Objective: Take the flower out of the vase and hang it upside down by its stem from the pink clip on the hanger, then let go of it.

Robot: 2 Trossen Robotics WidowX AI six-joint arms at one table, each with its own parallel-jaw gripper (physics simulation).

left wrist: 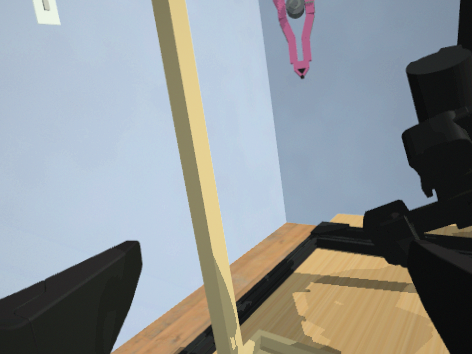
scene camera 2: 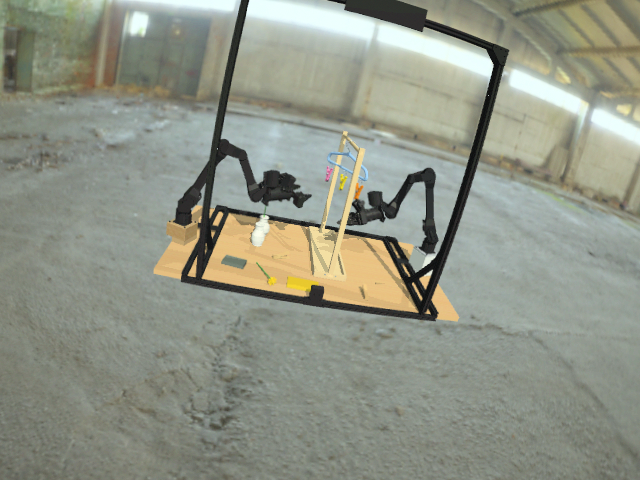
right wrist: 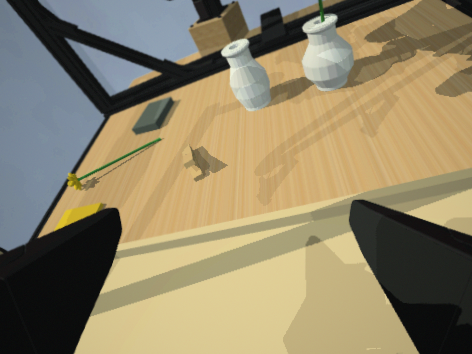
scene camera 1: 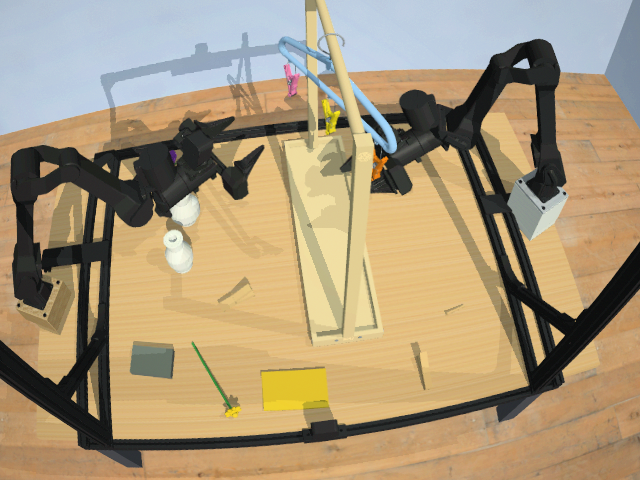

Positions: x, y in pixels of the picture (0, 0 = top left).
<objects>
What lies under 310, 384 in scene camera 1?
A yellow pad.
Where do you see a grey block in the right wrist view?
At 153, 116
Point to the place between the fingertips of the right gripper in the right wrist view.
237, 215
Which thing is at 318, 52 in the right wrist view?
A white vase.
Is the left gripper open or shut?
Open.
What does the left gripper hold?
Nothing.
</objects>
